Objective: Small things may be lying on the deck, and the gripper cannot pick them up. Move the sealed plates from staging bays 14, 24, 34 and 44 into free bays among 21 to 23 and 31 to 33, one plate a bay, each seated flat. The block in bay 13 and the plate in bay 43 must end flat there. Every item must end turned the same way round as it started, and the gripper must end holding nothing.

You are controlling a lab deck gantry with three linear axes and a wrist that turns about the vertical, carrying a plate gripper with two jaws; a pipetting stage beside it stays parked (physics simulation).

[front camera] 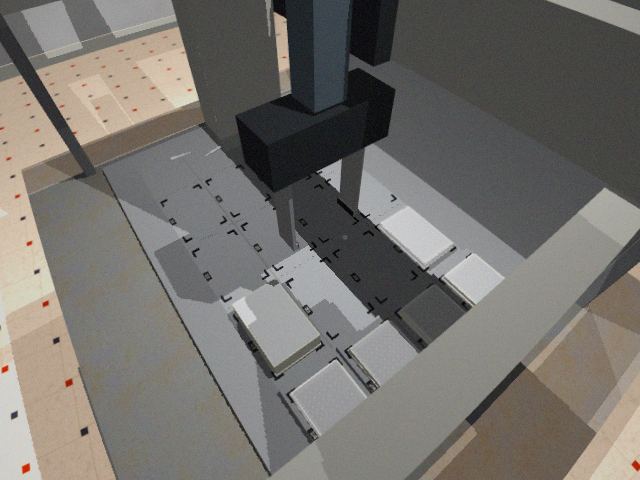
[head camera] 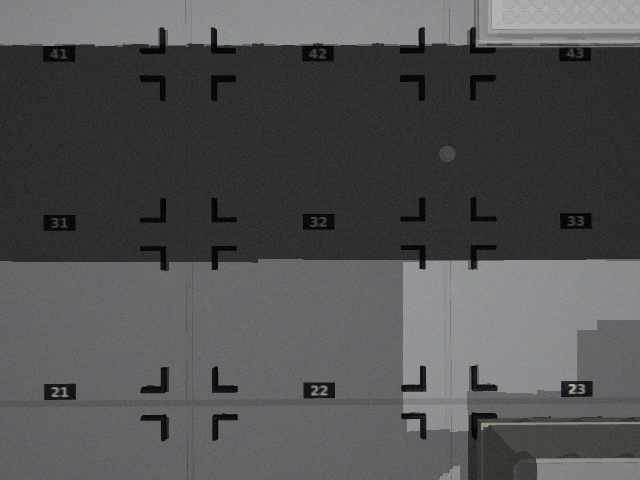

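Tall block (front camera: 281, 332) in sight. Bay 23 (head camera: 537, 310) visible. Bay 23 (front camera: 338, 305) too. Gripper (front camera: 319, 224) in sight.
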